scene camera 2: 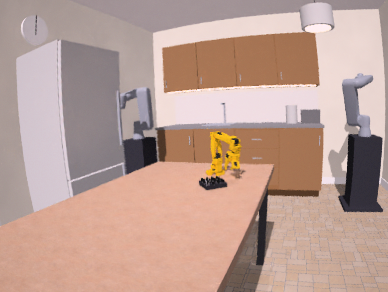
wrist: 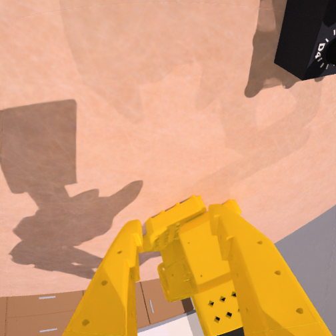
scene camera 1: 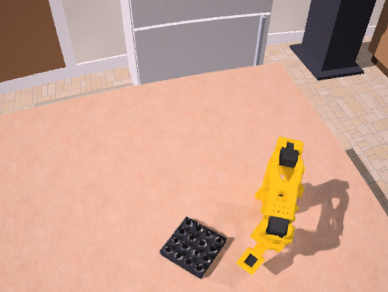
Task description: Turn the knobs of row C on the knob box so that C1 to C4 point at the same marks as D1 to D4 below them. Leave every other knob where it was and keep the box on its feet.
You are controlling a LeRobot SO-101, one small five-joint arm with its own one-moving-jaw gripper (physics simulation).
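Pixels of known places: hand, tool point: (scene camera 2: pixel 230 169); arm's base, link origin: (scene camera 2: pixel 214 174).
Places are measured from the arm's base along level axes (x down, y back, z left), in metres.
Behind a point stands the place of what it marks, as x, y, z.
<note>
The black knob box (scene camera 1: pixel 194 247) {-0.039, -0.214, 0.075} (scene camera 2: pixel 213 185) {-0.020, -0.262, 0.083} (wrist: pixel 299 42) sits flat on the table, with its knobs facing up. In the wrist view one corner shows at the upper right, with the D4 label and part of its knob; rows A to C do not show there. Knob pointers are too small to read in the scene views. My gripper (wrist: pixel 177 216) is partly open, with a gap between its two jaws and nothing held. It is apart from the box, to its right in scene camera 1, where the jaws are hidden under the arm.
The yellow arm (scene camera 1: pixel 281 195) {-0.107, -0.010, 0.044} (scene camera 2: pixel 216 150) {-0.149, -0.041, 0.026} stands beside the box; its base shows beyond the jaws in the wrist view. The tabletop (scene camera 1: pixel 125 165) {0.000, -0.320, -0.217} (scene camera 2: pixel 150 225) {0.000, -0.702, 0.001} ends to the arm's right. A fridge (scene camera 2: pixel 90 115) and grey arms on black pedestals stand off the table.
</note>
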